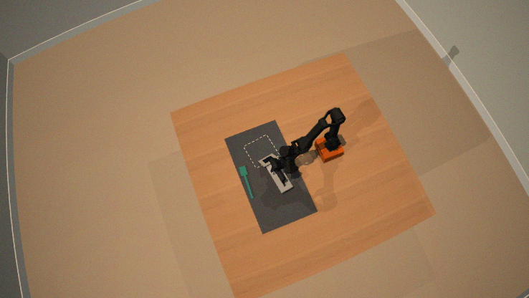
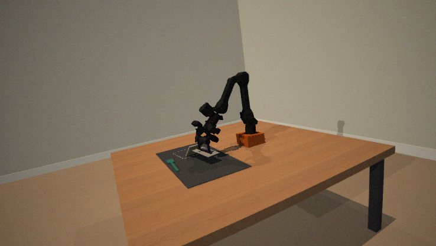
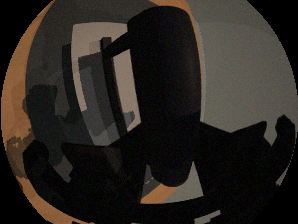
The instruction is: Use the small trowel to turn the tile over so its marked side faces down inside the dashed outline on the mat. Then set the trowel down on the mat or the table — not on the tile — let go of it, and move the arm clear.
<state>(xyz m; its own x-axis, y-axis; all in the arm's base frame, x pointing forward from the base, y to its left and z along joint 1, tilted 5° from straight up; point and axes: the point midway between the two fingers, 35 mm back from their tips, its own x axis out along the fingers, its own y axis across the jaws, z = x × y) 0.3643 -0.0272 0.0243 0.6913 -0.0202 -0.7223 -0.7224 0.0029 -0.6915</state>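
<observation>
Right now the tile is 20 mm behind my gripper tip, 100 mm to the right of it and 60 mm below it. From my gripper tip the other things lie so: dark mat: 10 mm ahead, 30 mm to the right, 110 mm below; then grey trowel: 30 mm behind, 10 mm below.
</observation>
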